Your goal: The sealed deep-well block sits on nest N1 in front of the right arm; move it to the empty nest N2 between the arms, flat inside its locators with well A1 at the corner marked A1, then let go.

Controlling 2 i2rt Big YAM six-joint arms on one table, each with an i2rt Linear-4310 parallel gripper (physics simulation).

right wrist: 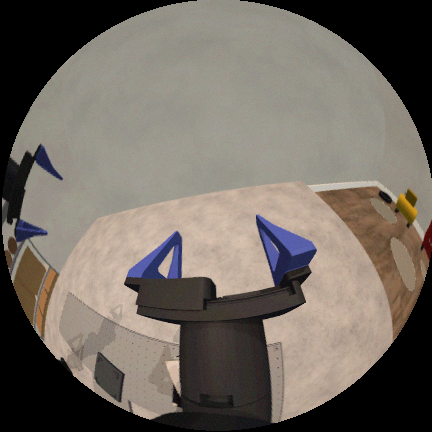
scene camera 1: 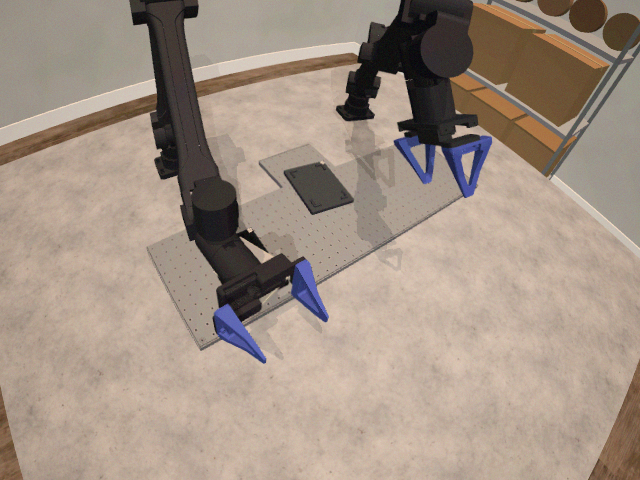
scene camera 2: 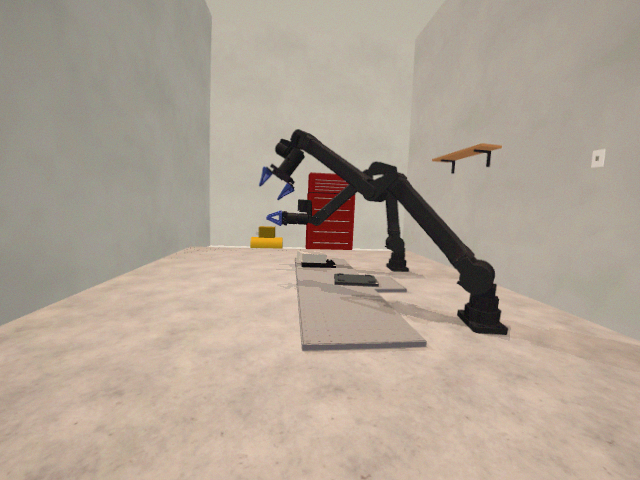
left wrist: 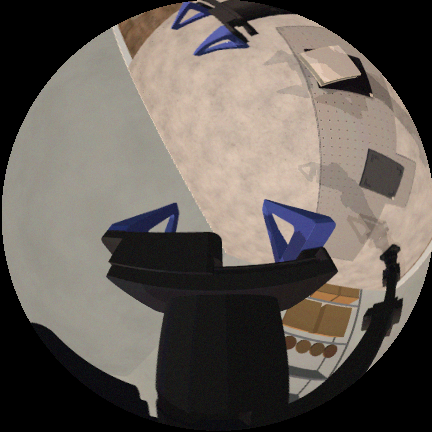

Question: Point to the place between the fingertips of my left gripper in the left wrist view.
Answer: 219,205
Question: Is my right gripper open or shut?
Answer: Open.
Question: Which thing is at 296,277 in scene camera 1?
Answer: My right gripper.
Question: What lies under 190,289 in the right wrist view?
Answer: My right gripper.
